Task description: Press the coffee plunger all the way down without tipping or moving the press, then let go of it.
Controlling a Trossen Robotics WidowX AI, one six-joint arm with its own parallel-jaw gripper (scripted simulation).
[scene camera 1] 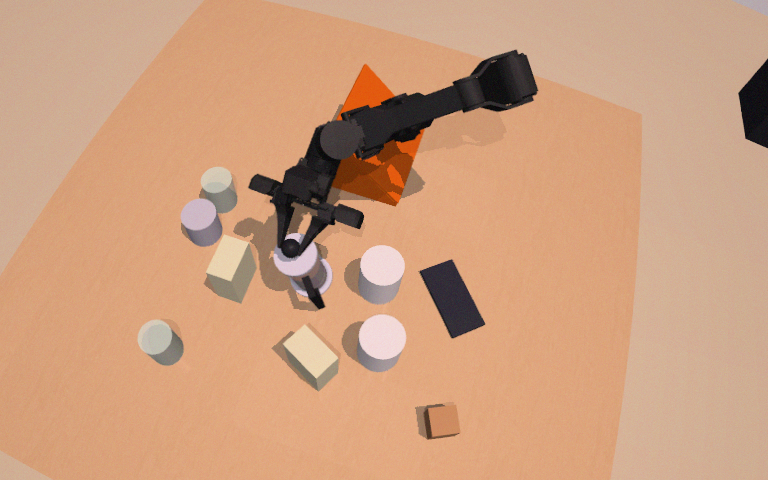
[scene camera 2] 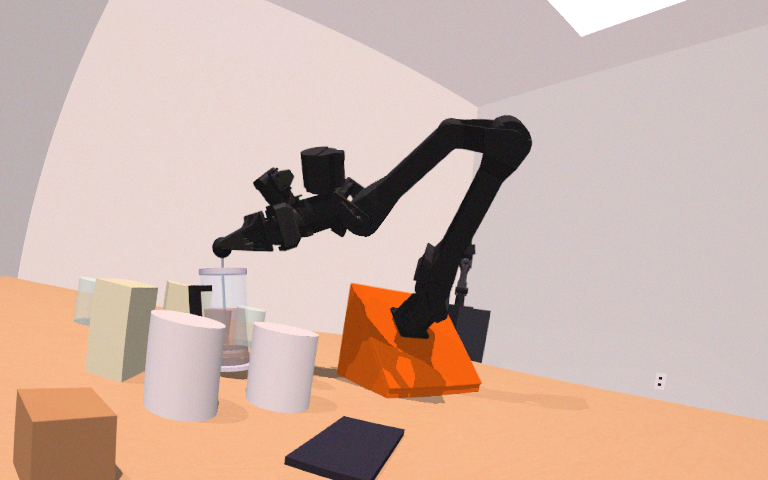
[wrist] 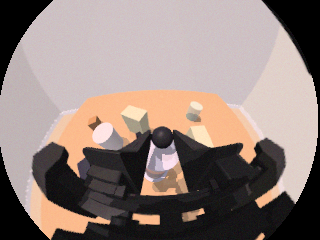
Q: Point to a coffee press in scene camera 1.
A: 310,275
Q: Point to a cream block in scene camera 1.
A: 313,359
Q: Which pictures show the coffee press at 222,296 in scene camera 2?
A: Scene camera 1, scene camera 2 and the wrist view: all of them.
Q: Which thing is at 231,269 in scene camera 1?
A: A cream block.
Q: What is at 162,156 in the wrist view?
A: A coffee press.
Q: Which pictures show my gripper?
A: Scene camera 1, scene camera 2 and the wrist view: all of them.
